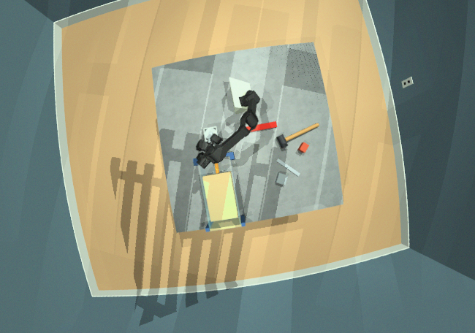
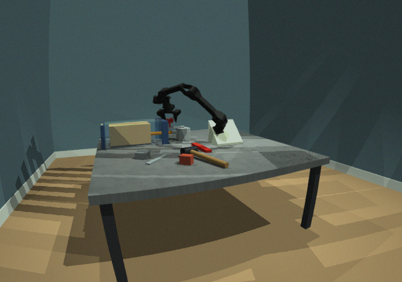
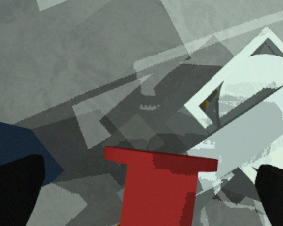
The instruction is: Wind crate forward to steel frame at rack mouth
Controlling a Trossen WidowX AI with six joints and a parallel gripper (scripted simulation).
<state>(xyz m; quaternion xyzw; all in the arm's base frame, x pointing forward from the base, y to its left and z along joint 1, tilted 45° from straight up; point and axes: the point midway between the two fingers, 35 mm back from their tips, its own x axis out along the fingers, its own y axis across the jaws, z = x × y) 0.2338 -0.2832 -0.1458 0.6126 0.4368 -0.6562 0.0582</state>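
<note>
Right now the red spool-shaped handle grip is 2 cm ahead of my gripper tip and 1 cm to the left of it. From my gripper tip the other things lie so: clear-panelled cubby: 32 cm ahead, 2 cm below; then winch handle: 3 cm below, 2 cm to the left, 2 cm behind; then grey winch: 10 cm below, 10 cm behind, 4 cm to the left.
</note>
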